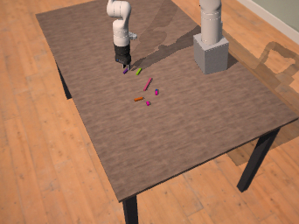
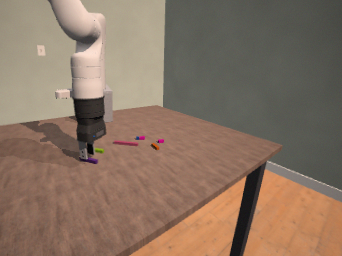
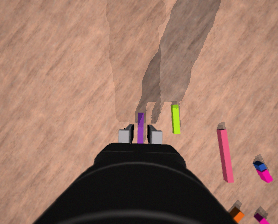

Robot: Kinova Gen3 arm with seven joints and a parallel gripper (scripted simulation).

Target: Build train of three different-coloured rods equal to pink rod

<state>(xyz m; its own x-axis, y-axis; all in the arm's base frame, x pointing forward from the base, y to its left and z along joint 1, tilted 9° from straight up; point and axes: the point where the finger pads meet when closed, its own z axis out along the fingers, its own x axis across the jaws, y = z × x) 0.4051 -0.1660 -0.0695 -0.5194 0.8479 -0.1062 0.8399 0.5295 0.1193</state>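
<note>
Right now my hand is 30 mm above the purple rod. From my hand the other things lie so: blue rod 210 mm to the left, 60 mm behind, 30 mm below; then pink rod 150 mm to the left, 40 mm behind, 30 mm below; then lime rod 50 mm behind, 40 mm to the left, 30 mm below.
</note>
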